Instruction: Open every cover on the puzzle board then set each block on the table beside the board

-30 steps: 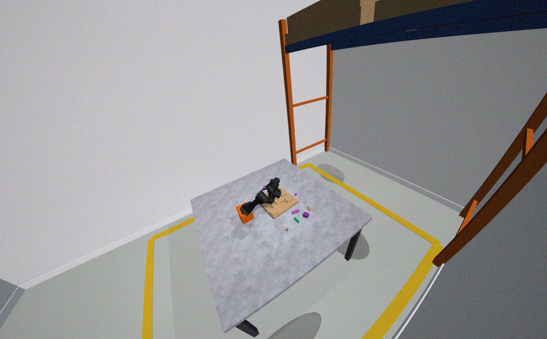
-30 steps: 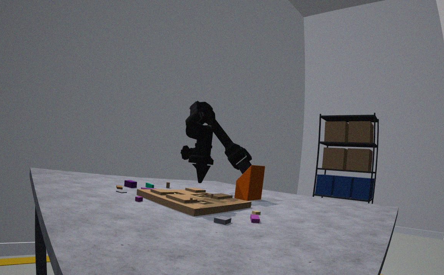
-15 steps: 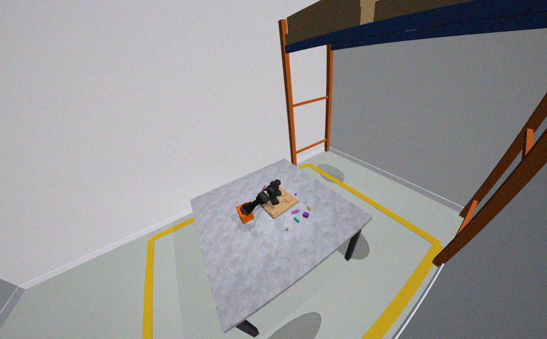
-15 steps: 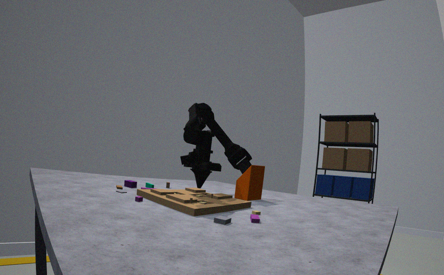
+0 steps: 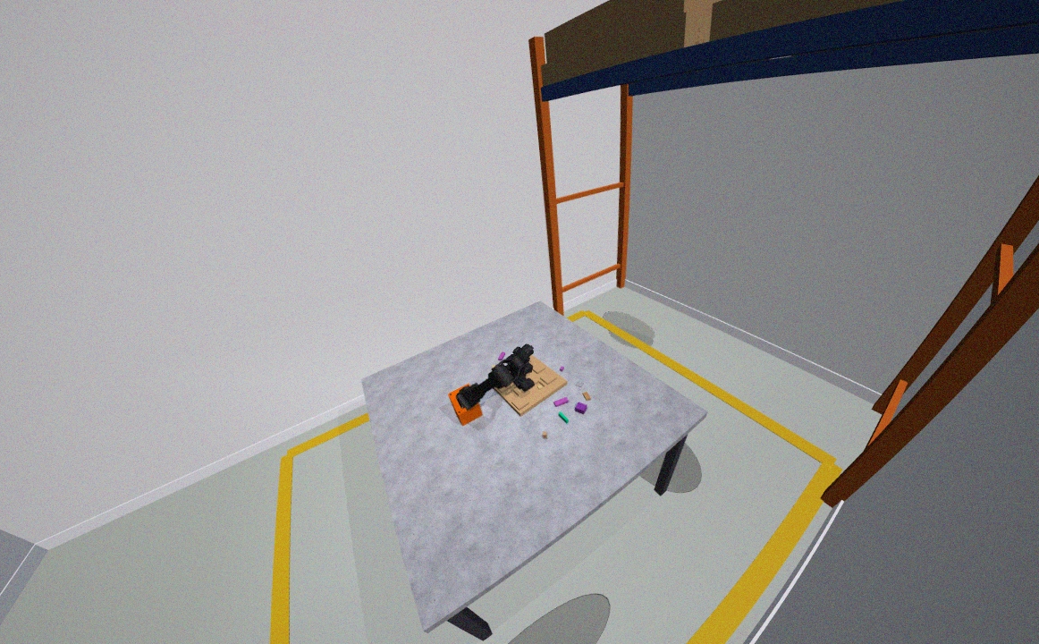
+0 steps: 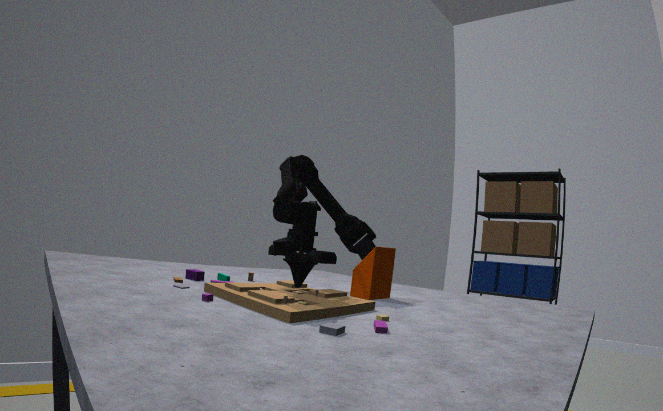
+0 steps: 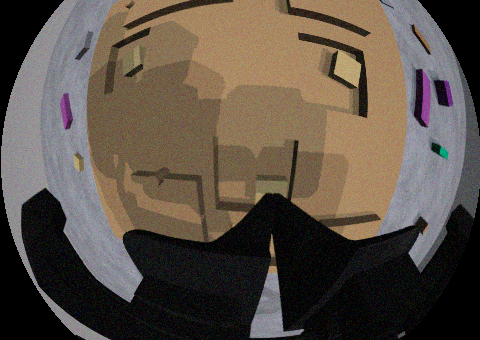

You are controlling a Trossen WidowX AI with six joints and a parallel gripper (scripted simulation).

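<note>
The tan puzzle board is 50 mm ahead of my gripper tip, 20 mm to the left of it and 10 mm below it.
</note>
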